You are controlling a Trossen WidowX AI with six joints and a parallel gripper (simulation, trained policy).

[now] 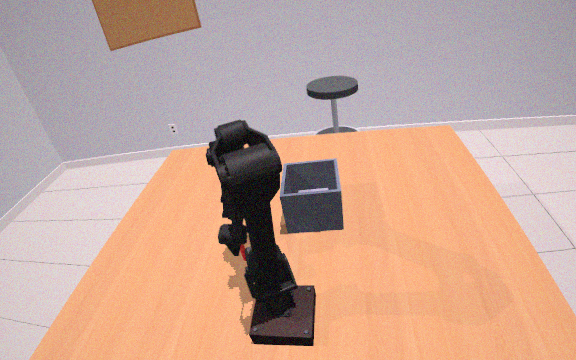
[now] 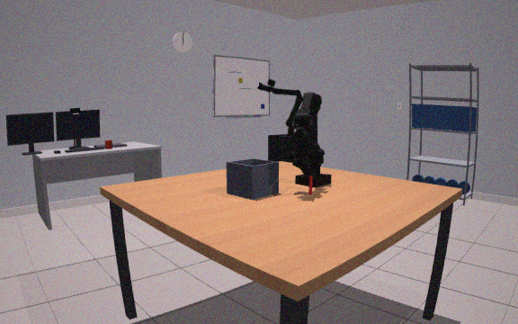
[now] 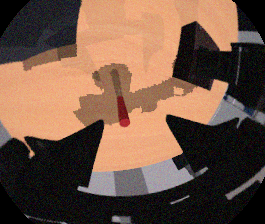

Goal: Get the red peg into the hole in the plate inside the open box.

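Right now the red peg is 4 cm below my gripper tip and 2 cm ahead of it. Also, from my gripper tip: plate 19 cm ahead, 18 cm to the right, 3 cm below.
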